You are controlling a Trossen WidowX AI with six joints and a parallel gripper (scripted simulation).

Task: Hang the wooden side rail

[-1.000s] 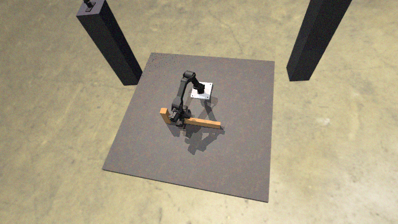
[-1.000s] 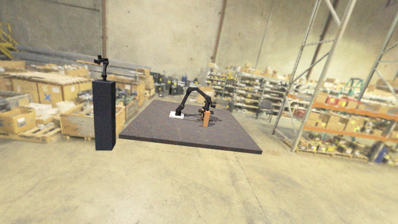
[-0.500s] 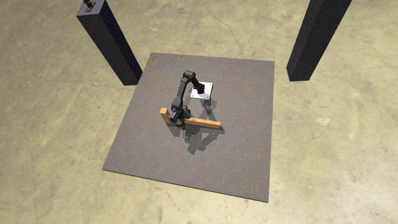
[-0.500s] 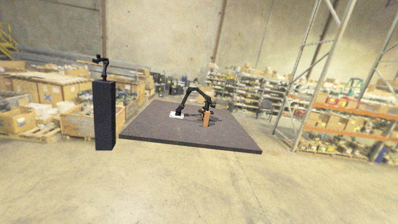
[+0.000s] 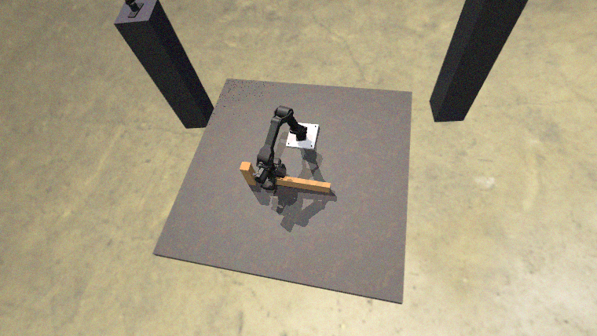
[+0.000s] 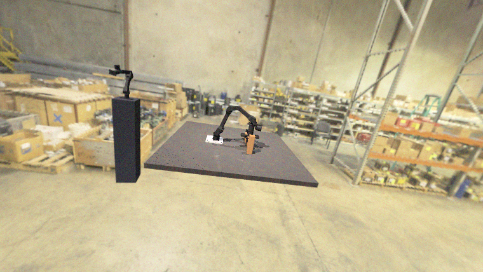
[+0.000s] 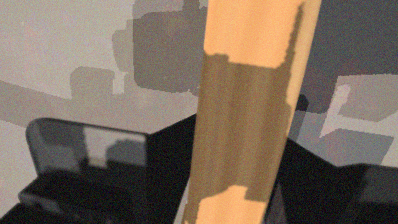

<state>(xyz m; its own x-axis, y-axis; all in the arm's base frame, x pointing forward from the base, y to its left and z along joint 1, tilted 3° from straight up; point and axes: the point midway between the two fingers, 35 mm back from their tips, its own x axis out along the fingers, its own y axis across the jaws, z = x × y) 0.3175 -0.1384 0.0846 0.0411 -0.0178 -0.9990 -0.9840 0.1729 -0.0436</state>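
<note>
My gripper tip is now 20 mm past the wooden headboard post, 140 mm to the left of it and 40 mm below it.
</note>
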